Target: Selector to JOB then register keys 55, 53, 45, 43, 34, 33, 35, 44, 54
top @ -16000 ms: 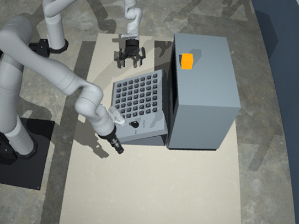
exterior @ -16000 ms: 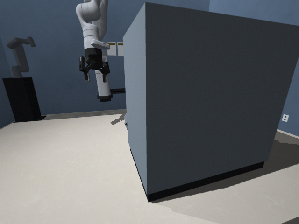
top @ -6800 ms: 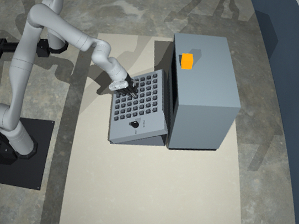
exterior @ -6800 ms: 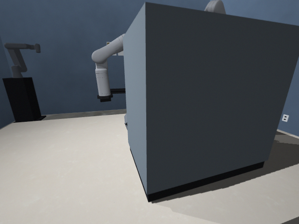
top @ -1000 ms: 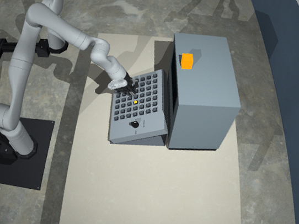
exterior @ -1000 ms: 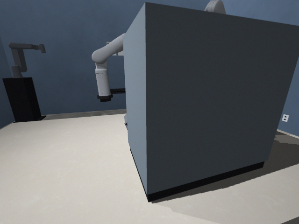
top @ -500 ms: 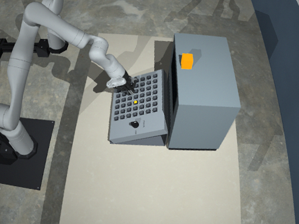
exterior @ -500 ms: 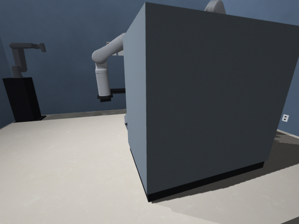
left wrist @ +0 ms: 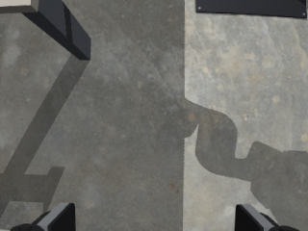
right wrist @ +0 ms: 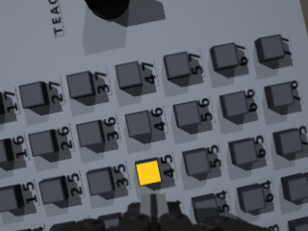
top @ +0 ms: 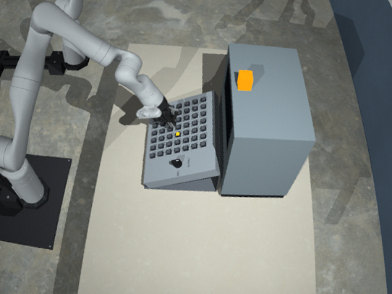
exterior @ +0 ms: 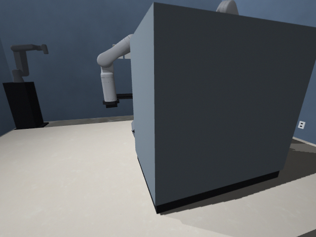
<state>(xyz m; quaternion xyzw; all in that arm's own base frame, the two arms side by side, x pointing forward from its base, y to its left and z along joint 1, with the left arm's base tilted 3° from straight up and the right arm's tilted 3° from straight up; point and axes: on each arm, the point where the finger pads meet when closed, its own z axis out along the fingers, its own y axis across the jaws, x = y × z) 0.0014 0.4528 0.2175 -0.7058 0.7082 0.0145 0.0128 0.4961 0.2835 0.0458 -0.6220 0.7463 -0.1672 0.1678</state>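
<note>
My right gripper is now 14 cm to the left of the black selector knob, 4 cm short of it and 4 cm above it. The rest, counted from my right hand: sloped grey key panel 9 cm below, 5 cm ahead, 3 cm to the right.
</note>
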